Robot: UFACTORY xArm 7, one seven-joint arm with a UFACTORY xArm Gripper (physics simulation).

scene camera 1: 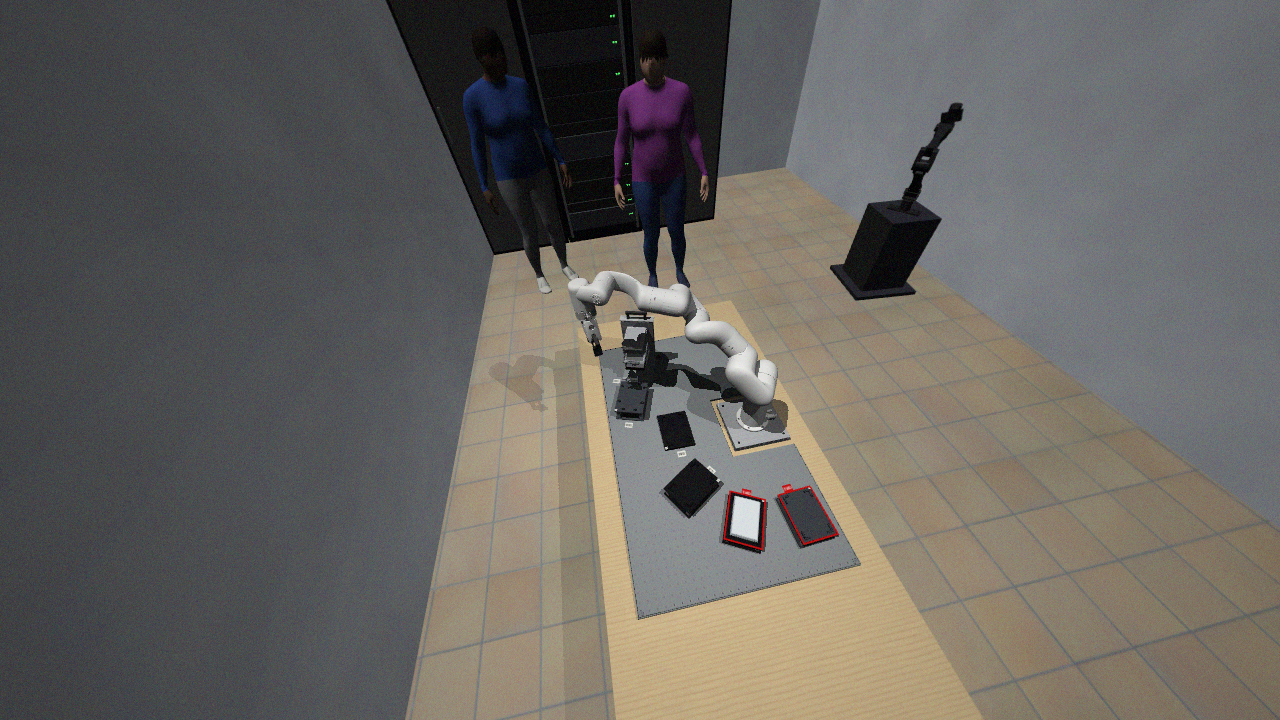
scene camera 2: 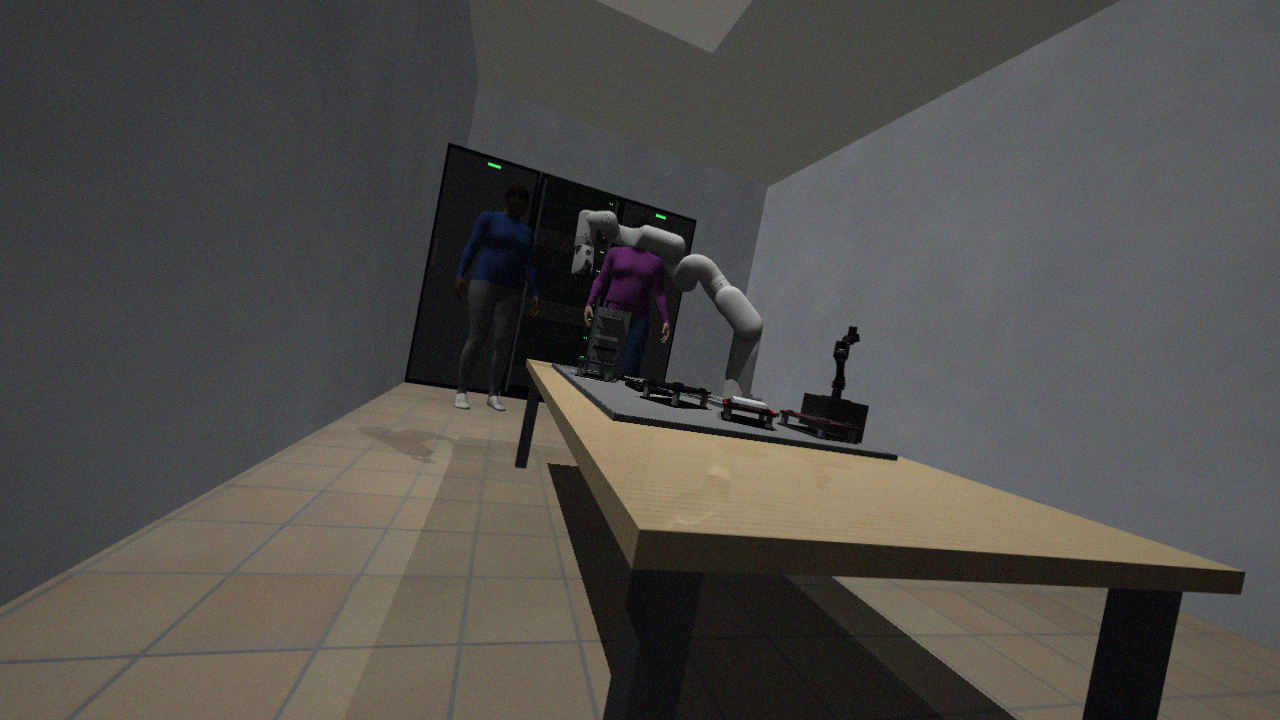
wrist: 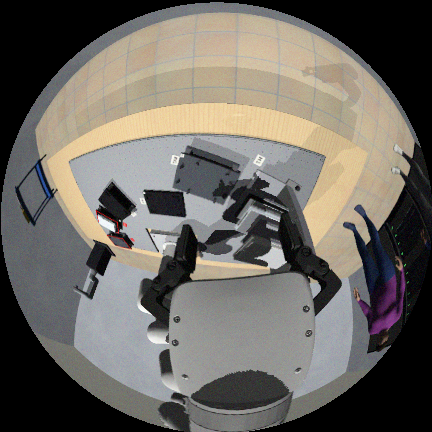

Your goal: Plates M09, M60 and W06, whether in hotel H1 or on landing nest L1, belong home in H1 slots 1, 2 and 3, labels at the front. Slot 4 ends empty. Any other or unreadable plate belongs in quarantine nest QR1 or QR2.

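Frame: origin at the arm's base, x left, y back, z up, level; centimetres.
Seen in the pictures: gripper, fingertip midpoint: (scene camera 1: 595, 348) (scene camera 2: 578, 289) (wrist: 236, 227); arm's base, origin of the base link: (scene camera 1: 751, 418) (wrist: 173, 247).
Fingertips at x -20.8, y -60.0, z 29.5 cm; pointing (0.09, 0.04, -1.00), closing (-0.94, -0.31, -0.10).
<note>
Offsets run from my fingertips to a thing's top centre. "spot": to the spot under its first point.
Hotel H1 (scene camera 1: 648, 344) (scene camera 2: 612, 314) (wrist: 296, 201) stands at the far end of the mat. Light plates show in its slots in the wrist view; their labels and exact slots are not readable. My gripper (scene camera 1: 597, 347) (wrist: 236, 227) is open and empty, raised beside the hotel; in the wrist view the hotel lies beyond and between the fingers. Landing nest L1 {dx +6.8, dy +11.6, dz -22.8 cm} (scene camera 1: 632, 400) (wrist: 205, 172), dark with corner pegs, shows no light plate on it. A white plate {dx +59.9, dy +46.0, dz -25.0 cm} (scene camera 1: 745, 517) (scene camera 2: 750, 403) (wrist: 106, 220) sits on one red-rimmed quarantine nest. The other quarantine nest {dx +60.4, dy +66.2, dz -25.8 cm} (scene camera 1: 807, 515) (wrist: 121, 240) shows no plate.
A flat black pad {spot: dx +22.7, dy +28.2, dz -29.2 cm} (scene camera 1: 675, 430) (wrist: 165, 202) and a turned black nest {dx +47.1, dy +30.7, dz -24.8 cm} (scene camera 1: 691, 488) (wrist: 116, 200) lie between L1 and the red nests. The arm's base plate (scene camera 1: 760, 440) is beside them. Two people stand behind the table; a small black arm stands on a pedestal (scene camera 1: 895, 246) to the right.
</note>
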